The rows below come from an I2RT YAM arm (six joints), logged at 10 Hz.
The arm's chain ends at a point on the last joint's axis. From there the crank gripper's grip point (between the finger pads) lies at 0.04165 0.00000 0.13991 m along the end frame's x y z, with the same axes.
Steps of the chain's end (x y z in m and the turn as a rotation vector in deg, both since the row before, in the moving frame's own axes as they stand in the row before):
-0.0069, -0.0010, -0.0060, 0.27, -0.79, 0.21
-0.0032, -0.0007, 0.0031, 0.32, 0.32, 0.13
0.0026, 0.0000, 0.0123, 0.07, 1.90, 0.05
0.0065, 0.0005, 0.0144, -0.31, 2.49, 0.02
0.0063, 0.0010, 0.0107, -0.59, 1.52, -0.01
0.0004, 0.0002, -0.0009, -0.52, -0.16, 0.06
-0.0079, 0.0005, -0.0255, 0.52, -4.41, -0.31
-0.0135, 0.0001, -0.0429, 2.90, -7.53, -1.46
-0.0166, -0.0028, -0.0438, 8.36, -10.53, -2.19
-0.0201, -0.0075, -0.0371, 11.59, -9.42, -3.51
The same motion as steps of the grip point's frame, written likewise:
-0.0088, -0.0015, -0.0054, 0.27, -0.79, 0.21
-0.0024, -0.0014, 0.0029, 0.32, 0.32, 0.13
0.0072, -0.0001, 0.0108, 0.07, 1.90, 0.05
0.0125, 0.0013, 0.0125, -0.31, 2.49, 0.02
0.0100, 0.0024, 0.0095, -0.59, 1.52, -0.01
0.0000, 0.0015, -0.0008, -0.52, -0.16, 0.06
-0.0188, -0.0010, -0.0227, 0.52, -4.41, -0.31
-0.0323, -0.0079, -0.0389, 2.90, -7.53, -1.46
-0.0432, -0.0247, -0.0402, 8.36, -10.53, -2.19
-0.0443, -0.0380, -0.0353, 11.59, -9.42, -3.51

